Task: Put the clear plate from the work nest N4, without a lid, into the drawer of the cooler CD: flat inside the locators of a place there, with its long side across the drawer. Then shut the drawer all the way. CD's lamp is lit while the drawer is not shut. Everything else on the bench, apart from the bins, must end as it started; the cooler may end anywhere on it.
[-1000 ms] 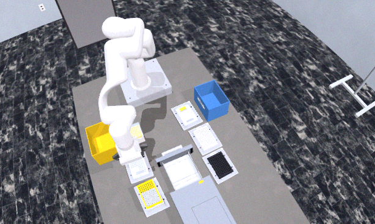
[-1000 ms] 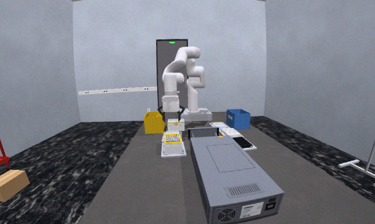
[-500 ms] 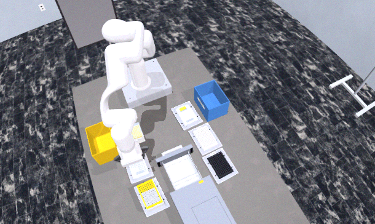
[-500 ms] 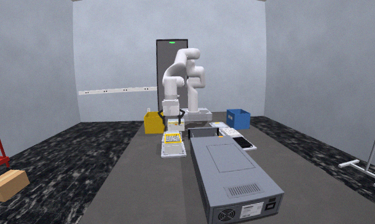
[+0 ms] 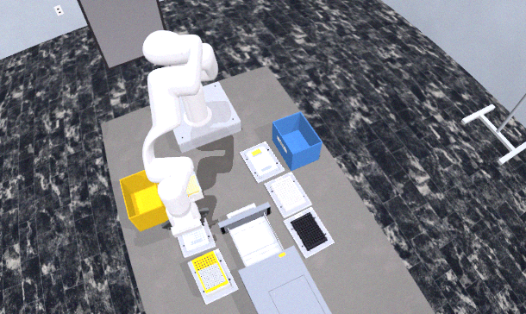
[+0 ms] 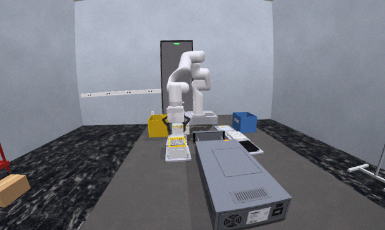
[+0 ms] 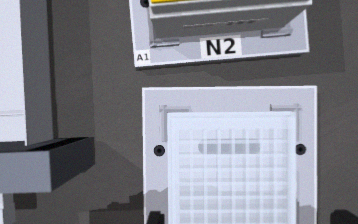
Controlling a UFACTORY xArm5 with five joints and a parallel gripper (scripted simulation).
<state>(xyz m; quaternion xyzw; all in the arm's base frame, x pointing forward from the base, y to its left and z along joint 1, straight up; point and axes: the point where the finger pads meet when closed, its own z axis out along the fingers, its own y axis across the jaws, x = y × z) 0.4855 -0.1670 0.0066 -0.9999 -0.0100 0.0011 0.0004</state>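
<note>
The clear plate lies 50 mm below my hand. The rest, counted from my hand: yellow bin (170 mm behind, 140 mm to the right, 30 mm below); then work nest N4 (70 mm below); then yellow-framed rack (180 mm ahead, 20 mm below, 10 mm to the left).
</note>
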